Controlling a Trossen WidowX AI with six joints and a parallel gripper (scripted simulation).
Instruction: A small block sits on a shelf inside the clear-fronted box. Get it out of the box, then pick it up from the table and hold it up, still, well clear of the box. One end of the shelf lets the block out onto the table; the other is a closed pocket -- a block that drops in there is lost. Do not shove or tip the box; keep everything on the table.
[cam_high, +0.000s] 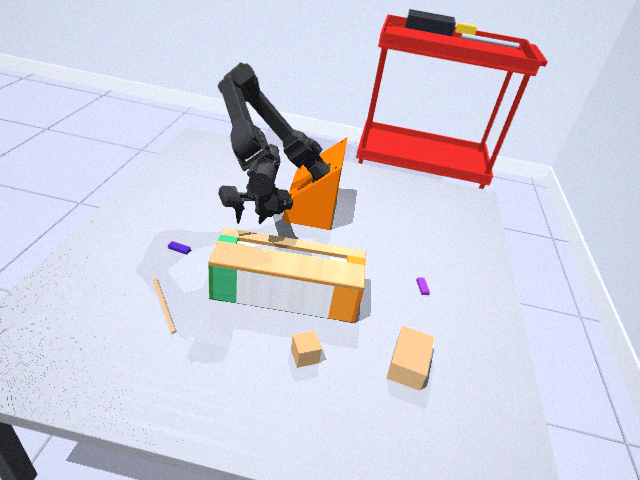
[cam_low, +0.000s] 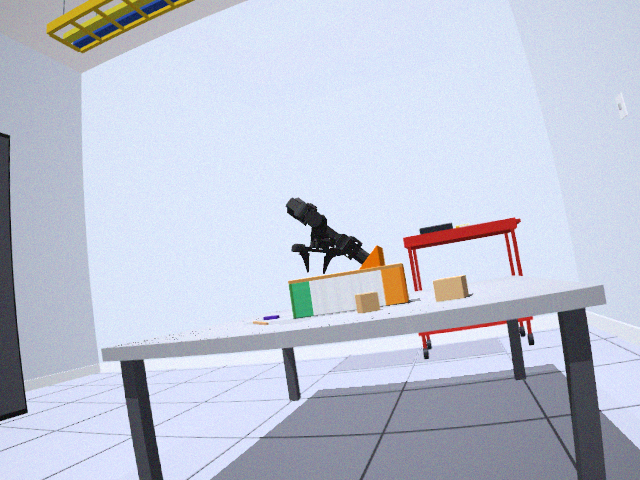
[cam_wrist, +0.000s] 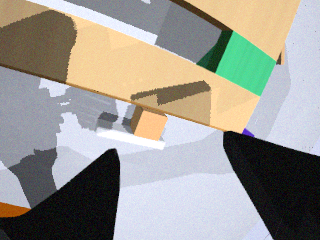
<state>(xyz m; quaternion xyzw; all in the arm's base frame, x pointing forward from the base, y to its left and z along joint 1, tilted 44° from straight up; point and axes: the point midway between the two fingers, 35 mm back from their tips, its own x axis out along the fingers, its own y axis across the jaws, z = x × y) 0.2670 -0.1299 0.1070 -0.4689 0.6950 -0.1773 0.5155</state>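
Now: gripper tip 30 mm past the small tan block, 30 mm to the left of it and 130 mm above it. From my gripper tip the other things lie so: thin wooden stick 190 mm ahead, 170 mm to the right, 140 mm below.
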